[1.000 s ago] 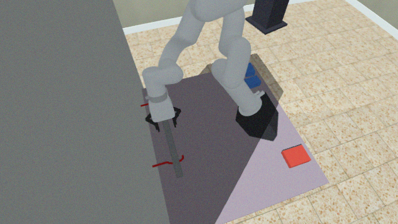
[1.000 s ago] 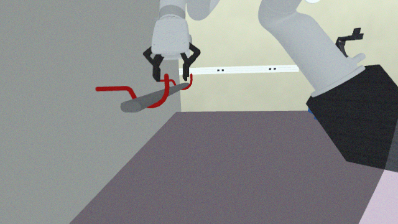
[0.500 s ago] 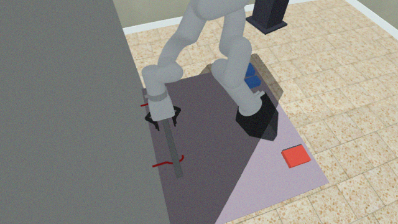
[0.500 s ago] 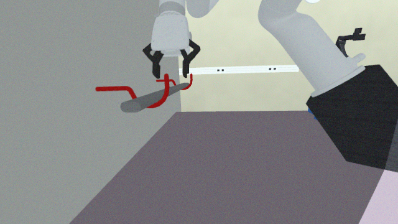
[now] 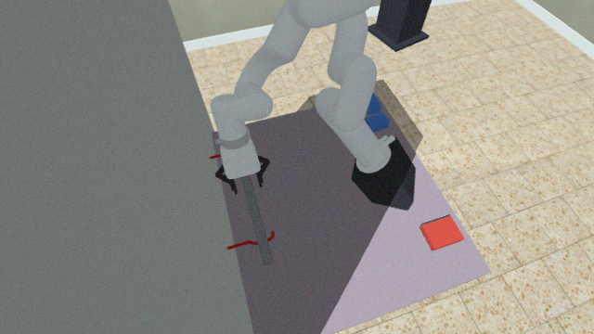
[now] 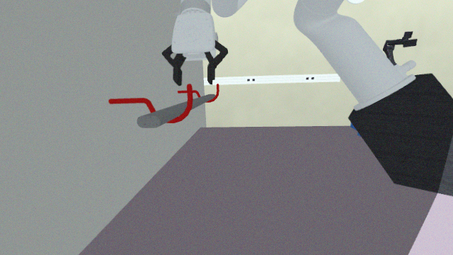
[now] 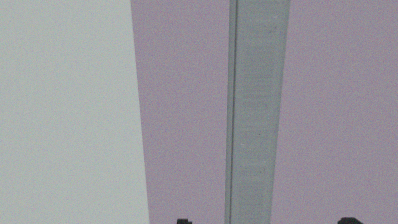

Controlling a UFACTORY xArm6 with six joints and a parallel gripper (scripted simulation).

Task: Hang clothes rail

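The grey clothes rail is 6 cm below my hand. From my hand the other things lie so: red flat block (52 cm behind, 42 cm to the left, 21 cm below); grey wall (12 cm ahead, 3 cm to the right, 20 cm above).
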